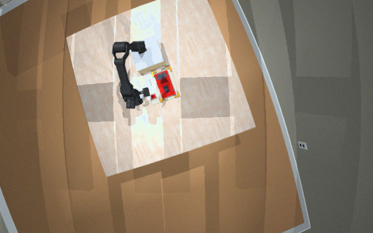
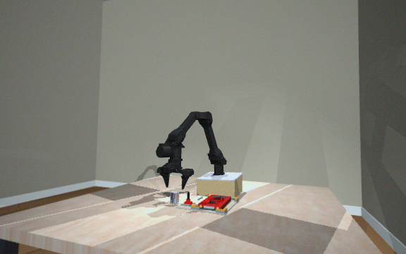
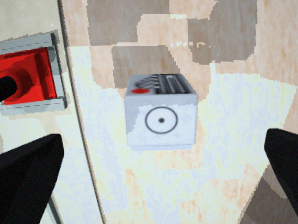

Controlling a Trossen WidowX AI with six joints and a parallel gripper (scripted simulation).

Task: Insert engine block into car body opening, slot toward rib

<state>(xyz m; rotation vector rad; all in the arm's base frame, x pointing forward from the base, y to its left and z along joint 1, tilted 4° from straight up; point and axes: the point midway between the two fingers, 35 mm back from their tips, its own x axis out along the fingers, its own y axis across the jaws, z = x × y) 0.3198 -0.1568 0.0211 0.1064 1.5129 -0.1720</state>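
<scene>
The grey engine block lies 40 mm below my gripper tip. From my gripper tip the other things lie so: black upright pin 30 mm ahead, 80 mm to the left, 30 mm below.
</scene>
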